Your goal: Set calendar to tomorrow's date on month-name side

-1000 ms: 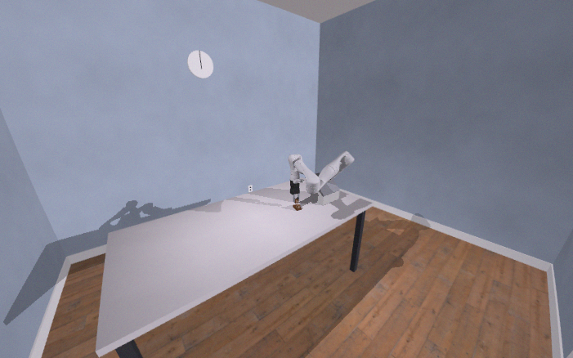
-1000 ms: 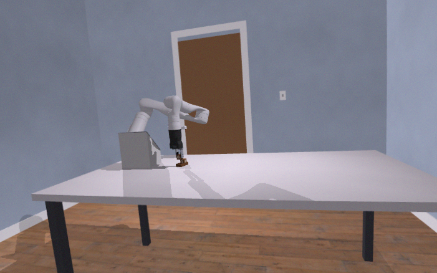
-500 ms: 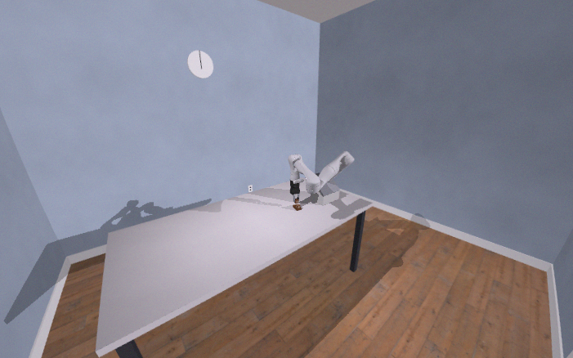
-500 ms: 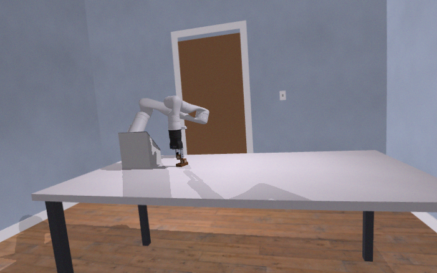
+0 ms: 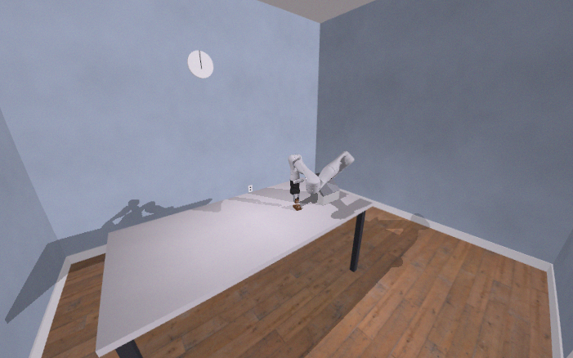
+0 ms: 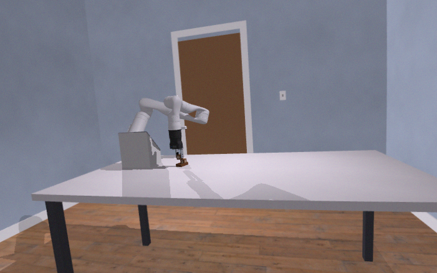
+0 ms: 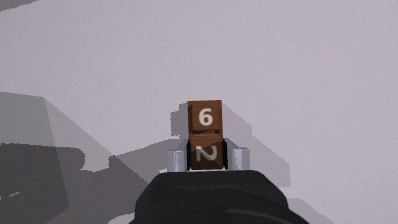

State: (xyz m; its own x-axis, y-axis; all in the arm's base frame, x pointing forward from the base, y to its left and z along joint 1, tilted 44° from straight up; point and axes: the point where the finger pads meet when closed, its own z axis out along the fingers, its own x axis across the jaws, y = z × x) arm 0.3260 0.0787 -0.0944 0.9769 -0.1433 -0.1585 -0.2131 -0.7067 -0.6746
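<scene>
Now: the brown cube 1 cm below my hand.
</scene>
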